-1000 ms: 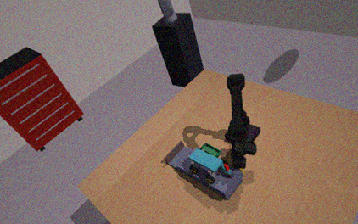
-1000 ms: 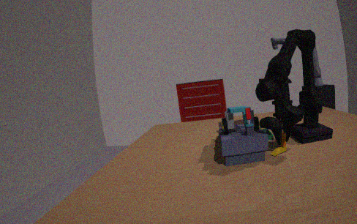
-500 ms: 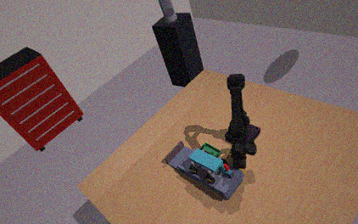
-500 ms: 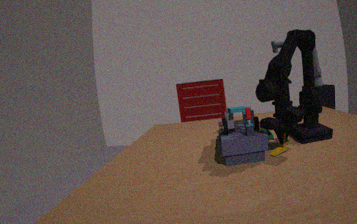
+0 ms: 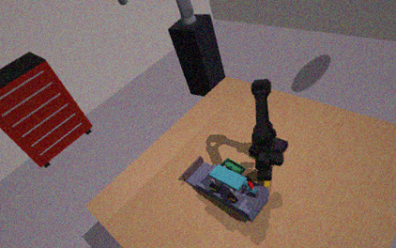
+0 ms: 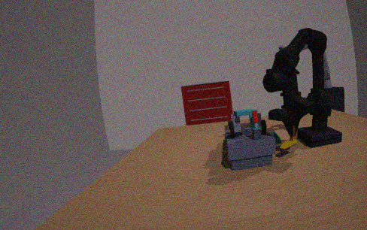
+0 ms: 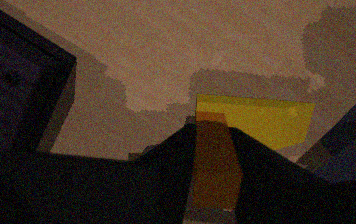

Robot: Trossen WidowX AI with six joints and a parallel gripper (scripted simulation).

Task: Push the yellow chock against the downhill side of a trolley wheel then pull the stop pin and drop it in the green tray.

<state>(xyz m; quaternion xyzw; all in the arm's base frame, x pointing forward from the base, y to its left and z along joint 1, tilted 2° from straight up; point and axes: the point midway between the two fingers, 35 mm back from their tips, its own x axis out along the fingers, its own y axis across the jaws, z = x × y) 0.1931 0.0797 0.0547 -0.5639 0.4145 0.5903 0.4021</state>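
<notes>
My gripper tip is 14 cm short of the teal trolley, 12 cm to the left of it and 4 cm below it. The rest, counted from my gripper tip: grey ramp 14 cm ahead, 13 cm to the right, 2 cm below; yellow chock 2 cm ahead, 1 cm to the left, 1 cm below; red-headed stop pin 14 cm ahead, 6 cm above, 1 cm to the right.
</notes>
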